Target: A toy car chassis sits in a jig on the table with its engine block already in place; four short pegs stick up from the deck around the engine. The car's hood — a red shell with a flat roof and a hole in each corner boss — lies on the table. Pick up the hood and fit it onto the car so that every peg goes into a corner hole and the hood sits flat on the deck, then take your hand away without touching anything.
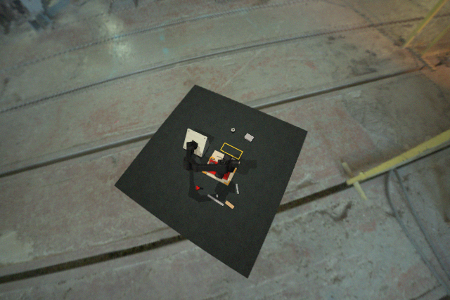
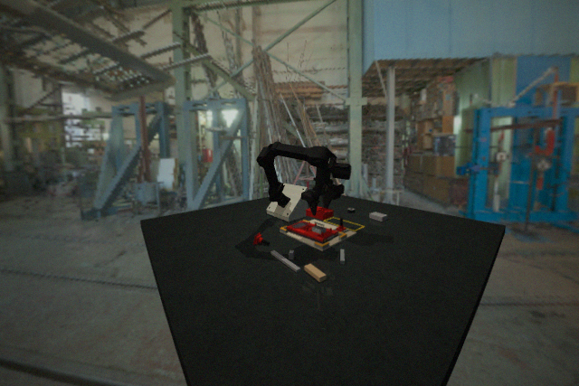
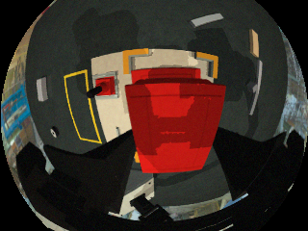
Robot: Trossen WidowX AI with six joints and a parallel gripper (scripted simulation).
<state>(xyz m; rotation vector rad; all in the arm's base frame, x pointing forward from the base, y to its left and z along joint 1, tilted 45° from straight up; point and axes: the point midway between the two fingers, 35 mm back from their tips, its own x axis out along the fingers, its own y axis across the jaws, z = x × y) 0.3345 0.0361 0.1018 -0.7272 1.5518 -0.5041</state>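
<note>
Right now my gripper tip is 10 mm past the grey engine block and 80 mm above it. Also, from my gripper tip: red hood right at my gripper tip; then grey bar 70 mm ahead, 220 mm to the right, 100 mm below; then beige jig 30 mm behind, 10 mm to the left, 90 mm below.
</note>
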